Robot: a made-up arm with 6 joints. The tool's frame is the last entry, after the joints. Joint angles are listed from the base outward. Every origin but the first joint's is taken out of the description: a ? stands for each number. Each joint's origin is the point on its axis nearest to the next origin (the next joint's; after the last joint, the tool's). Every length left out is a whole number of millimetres.
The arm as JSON. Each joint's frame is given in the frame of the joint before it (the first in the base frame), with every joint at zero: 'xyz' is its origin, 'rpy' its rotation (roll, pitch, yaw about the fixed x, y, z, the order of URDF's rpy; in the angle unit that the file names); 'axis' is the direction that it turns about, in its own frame. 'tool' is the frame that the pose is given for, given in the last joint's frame.
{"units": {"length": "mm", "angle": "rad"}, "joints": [
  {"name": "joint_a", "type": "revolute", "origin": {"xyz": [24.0, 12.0, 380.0], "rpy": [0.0, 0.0, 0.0]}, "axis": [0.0, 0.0, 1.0]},
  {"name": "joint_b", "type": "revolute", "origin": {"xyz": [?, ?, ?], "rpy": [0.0, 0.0, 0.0]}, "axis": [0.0, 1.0, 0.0]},
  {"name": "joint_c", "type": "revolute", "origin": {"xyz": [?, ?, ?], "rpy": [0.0, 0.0, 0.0]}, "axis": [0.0, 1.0, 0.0]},
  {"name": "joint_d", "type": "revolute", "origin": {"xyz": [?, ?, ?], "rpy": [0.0, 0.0, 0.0]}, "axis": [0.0, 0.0, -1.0]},
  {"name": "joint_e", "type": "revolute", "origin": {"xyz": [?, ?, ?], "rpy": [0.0, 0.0, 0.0]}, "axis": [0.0, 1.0, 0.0]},
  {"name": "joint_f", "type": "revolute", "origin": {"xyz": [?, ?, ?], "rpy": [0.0, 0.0, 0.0]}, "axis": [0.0, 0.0, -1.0]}
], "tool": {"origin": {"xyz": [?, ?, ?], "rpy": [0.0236, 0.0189, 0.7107]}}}
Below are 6 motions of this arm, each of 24 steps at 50 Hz.
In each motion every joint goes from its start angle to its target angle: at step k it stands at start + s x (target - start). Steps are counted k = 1, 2, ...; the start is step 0. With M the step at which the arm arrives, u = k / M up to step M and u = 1 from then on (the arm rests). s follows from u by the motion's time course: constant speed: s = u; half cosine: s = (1 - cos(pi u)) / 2; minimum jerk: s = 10 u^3 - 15 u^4 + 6 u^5.
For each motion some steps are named. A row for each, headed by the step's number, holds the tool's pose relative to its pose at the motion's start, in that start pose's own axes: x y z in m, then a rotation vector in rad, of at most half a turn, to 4 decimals.
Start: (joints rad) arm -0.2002 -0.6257 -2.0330 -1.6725 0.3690 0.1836
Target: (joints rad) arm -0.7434 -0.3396 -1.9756 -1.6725 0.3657 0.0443
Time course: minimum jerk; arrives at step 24
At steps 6, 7, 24:
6: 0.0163 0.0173 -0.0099 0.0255 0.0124 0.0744
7: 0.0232 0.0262 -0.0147 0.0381 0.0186 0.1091
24: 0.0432 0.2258 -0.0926 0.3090 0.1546 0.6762

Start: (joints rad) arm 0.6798 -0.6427 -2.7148 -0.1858 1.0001 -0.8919
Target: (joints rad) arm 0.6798 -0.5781 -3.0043 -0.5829 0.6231 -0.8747
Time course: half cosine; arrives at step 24
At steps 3, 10, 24:
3: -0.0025 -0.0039 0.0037 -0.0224 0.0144 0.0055
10: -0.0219 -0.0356 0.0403 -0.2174 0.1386 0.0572
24: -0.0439 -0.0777 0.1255 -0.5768 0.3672 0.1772

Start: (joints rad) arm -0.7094 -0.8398 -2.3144 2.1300 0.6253 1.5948
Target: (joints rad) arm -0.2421 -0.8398 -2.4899 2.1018 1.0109 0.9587
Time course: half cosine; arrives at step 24
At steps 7, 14, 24:
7: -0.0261 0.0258 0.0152 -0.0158 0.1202 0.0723
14: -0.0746 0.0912 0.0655 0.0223 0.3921 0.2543
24: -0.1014 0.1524 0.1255 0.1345 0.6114 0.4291

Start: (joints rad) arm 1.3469 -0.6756 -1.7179 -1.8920 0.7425 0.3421
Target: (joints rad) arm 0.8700 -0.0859 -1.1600 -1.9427 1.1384 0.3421
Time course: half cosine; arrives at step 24
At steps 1, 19, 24:
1: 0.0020 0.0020 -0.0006 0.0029 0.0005 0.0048
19: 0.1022 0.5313 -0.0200 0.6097 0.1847 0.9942
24: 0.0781 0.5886 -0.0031 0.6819 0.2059 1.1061

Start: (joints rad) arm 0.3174 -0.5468 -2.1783 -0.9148 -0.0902 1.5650
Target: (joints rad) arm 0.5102 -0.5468 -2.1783 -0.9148 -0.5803 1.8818
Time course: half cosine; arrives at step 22
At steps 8, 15, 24:
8: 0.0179 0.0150 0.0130 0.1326 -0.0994 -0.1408
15: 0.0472 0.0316 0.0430 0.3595 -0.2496 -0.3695
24: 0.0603 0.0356 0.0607 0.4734 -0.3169 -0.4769

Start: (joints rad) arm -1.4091 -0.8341 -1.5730 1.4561 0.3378 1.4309
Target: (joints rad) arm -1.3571 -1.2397 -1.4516 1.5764 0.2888 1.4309
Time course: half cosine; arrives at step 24
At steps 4, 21, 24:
4: -0.0094 0.0073 0.0132 0.0184 0.0119 -0.0037
21: -0.1101 0.0777 0.2089 0.2564 0.1772 -0.0632
24: -0.1133 0.0795 0.2178 0.2662 0.1845 -0.0662

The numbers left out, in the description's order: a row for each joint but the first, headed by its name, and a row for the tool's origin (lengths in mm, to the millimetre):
joint_b: 7.0 -7.0 0.0
joint_c: 47.0 0.0 378.0
joint_d: 109.0 0.0 -363.0
joint_e: -27.0 41.0 0.0
joint_f: 79.0 0.0 -153.0
tool: -14.0 -13.0 0.0

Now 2 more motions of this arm.
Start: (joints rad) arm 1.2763 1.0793 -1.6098 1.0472 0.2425 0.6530
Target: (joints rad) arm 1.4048 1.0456 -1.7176 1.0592 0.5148 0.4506
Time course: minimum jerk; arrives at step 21
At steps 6, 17, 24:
6: -0.0129 0.0164 0.0004 0.0198 0.0372 0.0484
17: -0.0932 0.1023 0.0107 0.1395 0.2402 0.3265
24: -0.0987 0.1074 0.0118 0.1476 0.2528 0.3445

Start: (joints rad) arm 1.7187 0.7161 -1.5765 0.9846 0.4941 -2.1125
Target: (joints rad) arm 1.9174 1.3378 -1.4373 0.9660 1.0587 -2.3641
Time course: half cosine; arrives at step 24
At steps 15, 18, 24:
15: 0.1611 0.2983 -0.2564 0.5497 -0.6322 0.0352
18: 0.2045 0.3787 -0.2810 0.6626 -0.7833 0.0153
24: 0.2429 0.4514 -0.2915 0.7587 -0.9185 -0.0145

